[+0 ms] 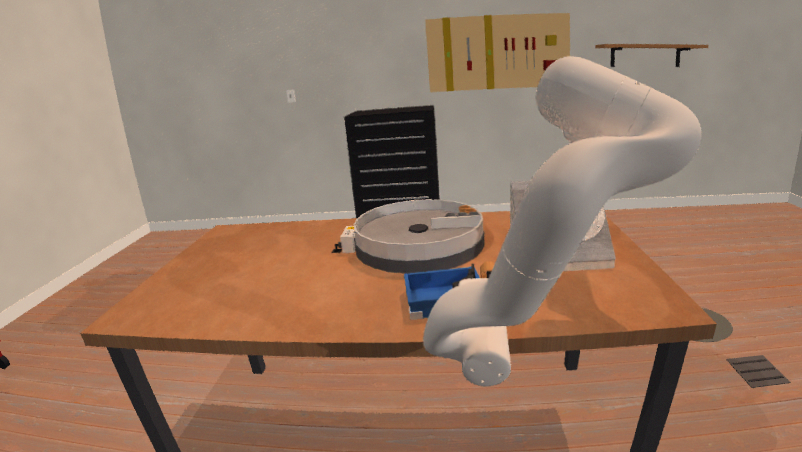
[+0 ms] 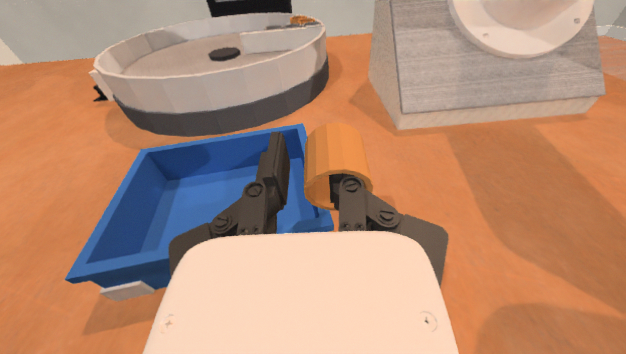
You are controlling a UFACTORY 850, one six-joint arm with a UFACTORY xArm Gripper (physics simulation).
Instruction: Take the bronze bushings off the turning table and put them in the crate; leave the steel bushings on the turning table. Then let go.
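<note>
My gripper [image 1: 479, 270] [image 2: 307, 145] is part-way open, with a gap between its left finger and a bronze bushing [image 1: 486, 268] [image 2: 337, 150]. The bushing sits around the right finger, off the table, beside the crate's right rim. The left finger is over the blue crate [image 1: 440, 276] [image 2: 131, 215], whose visible floor shows no bushing; its front right part is hidden. The round turning table [image 1: 418, 250] [image 2: 200, 92] stands behind. Bronze bushings [image 1: 467, 208] [image 2: 302, 20] and steel bushings [image 1: 452, 214] [image 2: 277, 27] show partly behind its white divider; their numbers cannot be told.
The grey arm base block [image 1: 589, 257] [image 2: 480, 95] stands to the right of the turning table. A small white box [image 1: 348, 241] is at the turning table's left side. A black drawer cabinet [image 1: 393, 147] stands beyond the wooden table [image 1: 252, 291].
</note>
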